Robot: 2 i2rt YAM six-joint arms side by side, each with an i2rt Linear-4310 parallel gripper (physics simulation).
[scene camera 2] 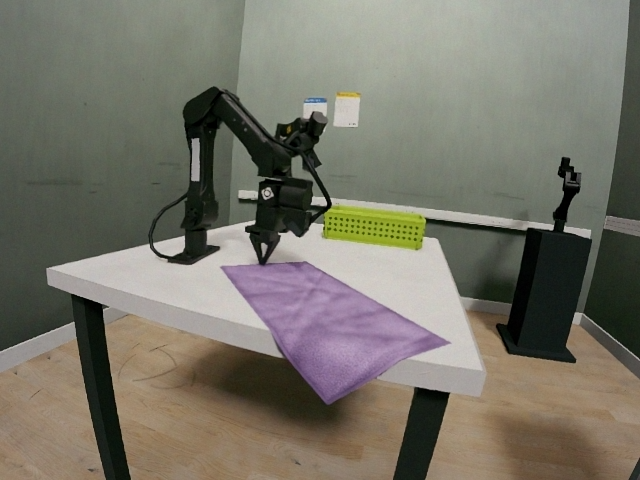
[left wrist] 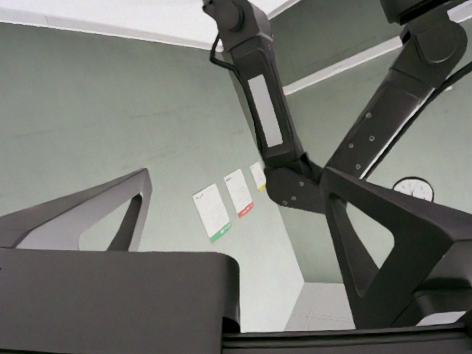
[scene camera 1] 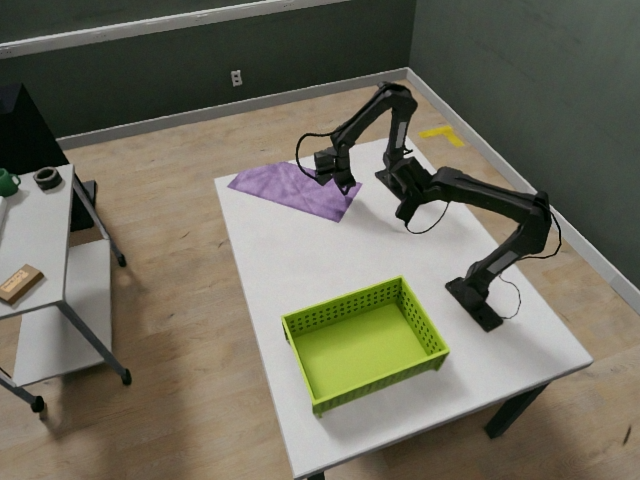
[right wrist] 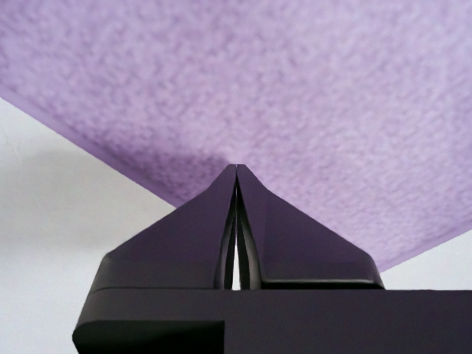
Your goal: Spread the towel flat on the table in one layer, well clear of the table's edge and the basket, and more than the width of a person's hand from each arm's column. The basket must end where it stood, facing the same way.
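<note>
The purple towel [scene camera 1: 289,190] [scene camera 2: 336,310] [right wrist: 300,90] lies at the upper left end of the table in scene camera 1. It looks mostly flat with slight creases, and one corner hangs over the table's edge in scene camera 2. My right gripper [scene camera 1: 345,191] [scene camera 2: 263,262] [right wrist: 236,178] is shut with nothing between its fingers. Its tips point down at the towel, close to its edge; contact is unclear. My left gripper [left wrist: 235,177] is open and empty, raised above the table. The green basket [scene camera 1: 361,343] [scene camera 2: 374,227] stands upright and empty, apart from the towel.
The white table [scene camera 1: 279,248] [scene camera 2: 129,279] carries both arm columns along the right side in scene camera 1. The left arm reaches across near the right arm's column. A side table [scene camera 1: 36,227] with a mug [scene camera 1: 7,181] stands apart at the left.
</note>
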